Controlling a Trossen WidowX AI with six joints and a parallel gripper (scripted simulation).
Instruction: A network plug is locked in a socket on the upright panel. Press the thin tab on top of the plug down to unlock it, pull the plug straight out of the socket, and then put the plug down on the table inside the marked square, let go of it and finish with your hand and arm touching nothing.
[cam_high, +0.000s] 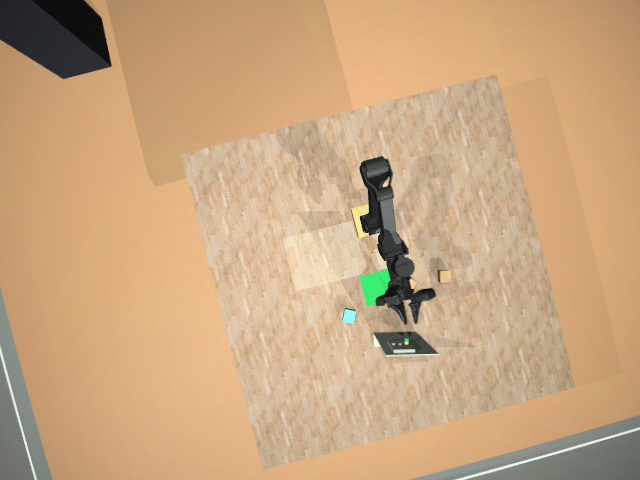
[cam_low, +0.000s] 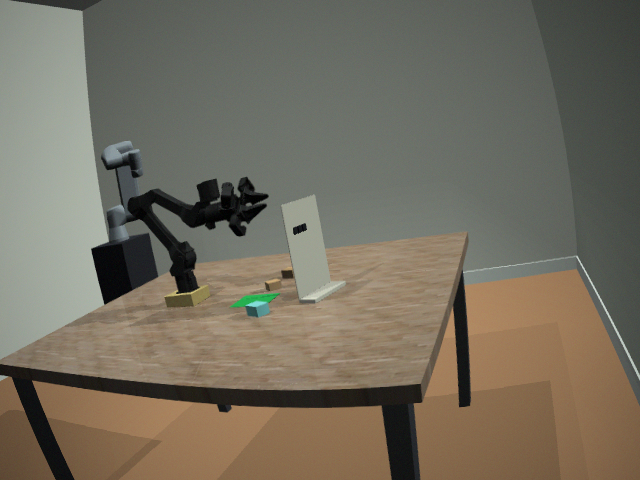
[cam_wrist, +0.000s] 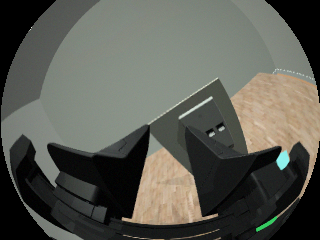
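Right now the tan network plug is 90 mm ahead of my gripper tip, 10 mm to the right of it and 90 mm below it. From my gripper tip the other things lie so: marked green square (90 mm behind, 40 mm to the right, 280 mm below); then upright panel (110 mm ahead, 30 mm to the right, 160 mm below); then cyan block (10 mm behind, 170 mm to the right, 270 mm below).
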